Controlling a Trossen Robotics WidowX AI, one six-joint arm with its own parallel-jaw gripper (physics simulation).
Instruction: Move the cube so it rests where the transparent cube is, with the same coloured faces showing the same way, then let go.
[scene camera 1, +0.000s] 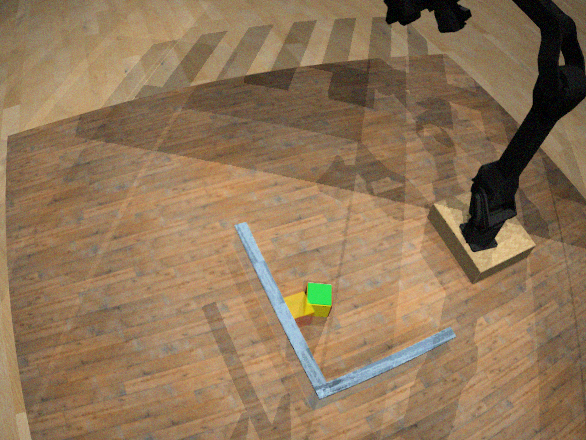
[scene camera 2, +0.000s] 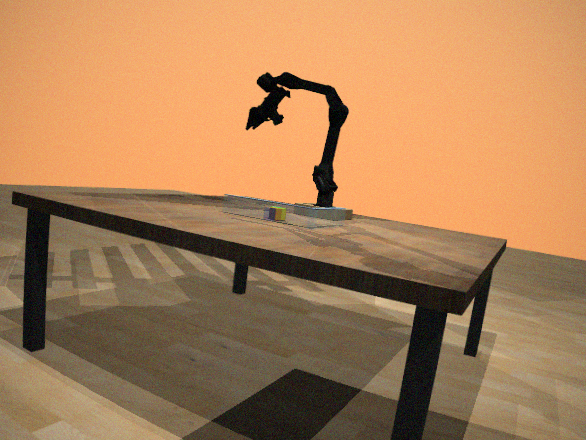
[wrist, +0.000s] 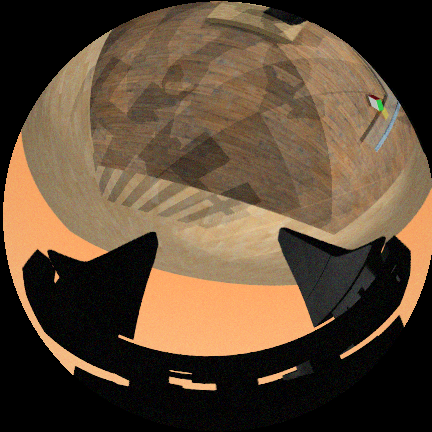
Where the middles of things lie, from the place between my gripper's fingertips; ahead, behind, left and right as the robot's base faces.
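Labels:
Position of the L-shaped rail (scene camera 1: 319, 393), counted from my hand: 22 cm ahead, 41 cm to the left, 28 cm below.

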